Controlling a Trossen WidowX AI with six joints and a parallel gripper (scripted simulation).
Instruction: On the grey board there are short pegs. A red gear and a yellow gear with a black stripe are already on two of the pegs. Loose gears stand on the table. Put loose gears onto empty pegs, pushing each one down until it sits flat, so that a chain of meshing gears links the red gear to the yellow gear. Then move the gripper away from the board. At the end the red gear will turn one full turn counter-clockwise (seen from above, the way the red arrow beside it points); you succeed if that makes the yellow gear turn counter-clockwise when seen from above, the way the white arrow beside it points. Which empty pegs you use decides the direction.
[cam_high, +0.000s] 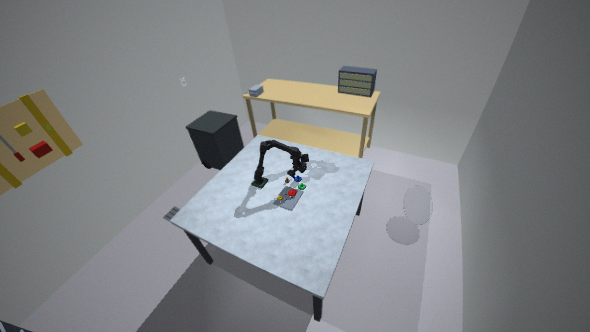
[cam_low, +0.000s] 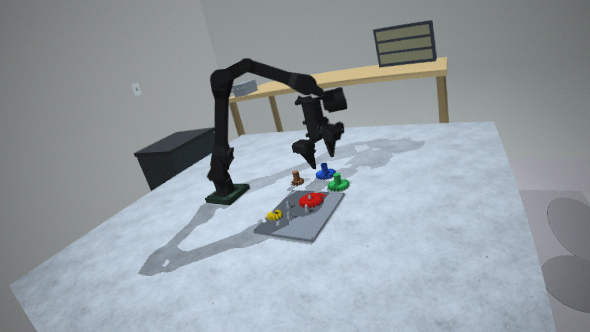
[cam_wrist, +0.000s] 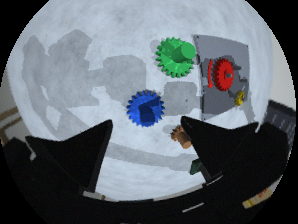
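Right now the blue gear is 3 cm below my gripper tip. Round my gripper tip: small brown gear (7 cm to the right, 7 cm behind, 3 cm below); green gear (8 cm ahead, 6 cm to the right, 3 cm below); red gear (17 cm to the right, 5 cm ahead, 3 cm below).
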